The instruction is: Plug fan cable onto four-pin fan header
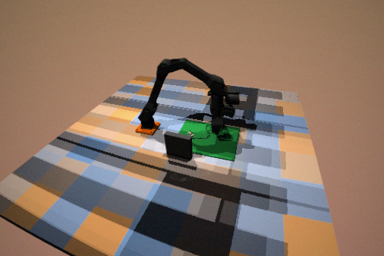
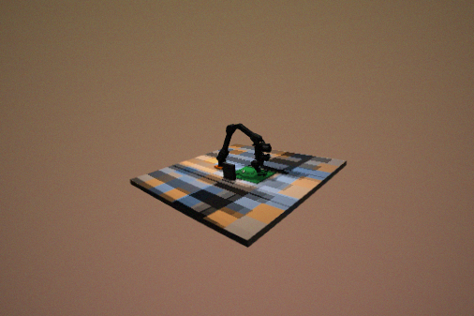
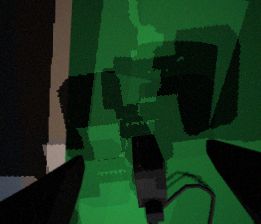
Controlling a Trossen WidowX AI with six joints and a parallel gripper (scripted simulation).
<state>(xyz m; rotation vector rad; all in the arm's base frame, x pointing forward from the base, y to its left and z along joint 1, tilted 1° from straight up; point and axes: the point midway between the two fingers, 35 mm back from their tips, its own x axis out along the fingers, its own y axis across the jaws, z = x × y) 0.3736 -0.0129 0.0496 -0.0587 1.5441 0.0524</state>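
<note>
My gripper tip is 130 mm past the pale fan header, 40 mm to the left of it and 20 mm above it. The rest, counted from my gripper tip: green board: 50 mm to the right, 50 mm behind, 30 mm below; then black fan: 180 mm to the right, 160 mm behind, 40 mm above.
</note>
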